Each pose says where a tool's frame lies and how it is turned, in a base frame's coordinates. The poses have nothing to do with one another.
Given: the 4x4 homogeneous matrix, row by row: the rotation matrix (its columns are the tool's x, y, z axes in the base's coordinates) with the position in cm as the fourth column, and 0 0 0 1 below. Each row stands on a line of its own.
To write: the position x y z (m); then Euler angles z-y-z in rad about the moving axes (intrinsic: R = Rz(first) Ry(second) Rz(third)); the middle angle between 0 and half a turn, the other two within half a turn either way. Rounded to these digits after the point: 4 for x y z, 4 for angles.
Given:
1:
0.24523, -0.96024, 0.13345, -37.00
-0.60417, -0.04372, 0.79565, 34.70
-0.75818, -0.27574, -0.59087, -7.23
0, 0, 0, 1
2:
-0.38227, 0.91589, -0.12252, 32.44
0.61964, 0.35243, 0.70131, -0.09
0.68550, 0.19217, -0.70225, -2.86
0, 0, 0, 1
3:
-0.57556, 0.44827, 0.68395, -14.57
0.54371, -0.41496, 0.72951, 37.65
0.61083, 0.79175, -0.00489, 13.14
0, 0, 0, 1
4:
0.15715, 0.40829, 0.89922, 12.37
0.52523, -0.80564, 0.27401, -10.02
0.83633, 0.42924, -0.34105, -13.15
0, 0, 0, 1
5:
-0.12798, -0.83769, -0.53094, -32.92
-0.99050, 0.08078, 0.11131, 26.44
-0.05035, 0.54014, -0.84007, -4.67
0, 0, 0, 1
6:
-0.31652, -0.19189, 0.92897, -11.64
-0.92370, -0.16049, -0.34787, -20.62
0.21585, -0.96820, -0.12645, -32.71
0, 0, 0, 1
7:
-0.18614, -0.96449, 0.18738, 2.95
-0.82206, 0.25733, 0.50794, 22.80
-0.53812, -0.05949, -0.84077, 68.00
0, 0, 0, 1
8:
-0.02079, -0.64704, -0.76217, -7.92
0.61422, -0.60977, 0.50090, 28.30
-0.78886, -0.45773, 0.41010, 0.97
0, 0, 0, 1
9:
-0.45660, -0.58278, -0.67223, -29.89
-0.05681, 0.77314, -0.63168, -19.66
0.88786, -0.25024, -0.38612, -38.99
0, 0, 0, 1
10:
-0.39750, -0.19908, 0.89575, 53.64
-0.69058, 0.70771, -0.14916, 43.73
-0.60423, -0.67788, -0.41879, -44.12
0, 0, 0, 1
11:
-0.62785, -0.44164, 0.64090, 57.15
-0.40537, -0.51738, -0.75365, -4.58
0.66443, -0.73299, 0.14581, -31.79
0, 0, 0, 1
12:
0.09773, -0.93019, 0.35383, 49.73
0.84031, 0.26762, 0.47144, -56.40
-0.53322, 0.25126, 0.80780, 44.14
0, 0, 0, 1
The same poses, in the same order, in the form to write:
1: -0.3700, 0.3470, -0.0723, 1.4046, 2.2029, -0.3488
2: 0.3244, -0.0009, -0.0286, 1.7437, 2.3493, 2.8683
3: -0.1457, 0.3765, 0.1314, 0.8176, 1.5757, 2.2279
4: 0.1237, -0.1002, -0.1315, 0.2958, 1.9188, 2.6674
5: -0.3292, 0.2644, -0.0467, 2.9349, 2.5682, 1.4778
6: -0.1164, -0.2062, -0.3271, -0.3583, 1.6976, -1.7901
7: 0.0295, 0.2280, 0.6800, 1.2174, 2.5695, -0.1101
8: -0.0792, 0.2830, 0.0097, 2.5602, 1.1482, -0.5258
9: -0.2989, -0.1966, -0.3899, -2.3873, 1.9672, -2.8669
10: 0.5364, 0.4373, -0.4412, -0.1650, 2.0029, -0.8428
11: 0.5715, -0.0458, -0.3179, -0.8661, 1.4245, -2.3072
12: 0.4973, -0.5640, 0.4414, 0.9270, 0.6304, 0.4403
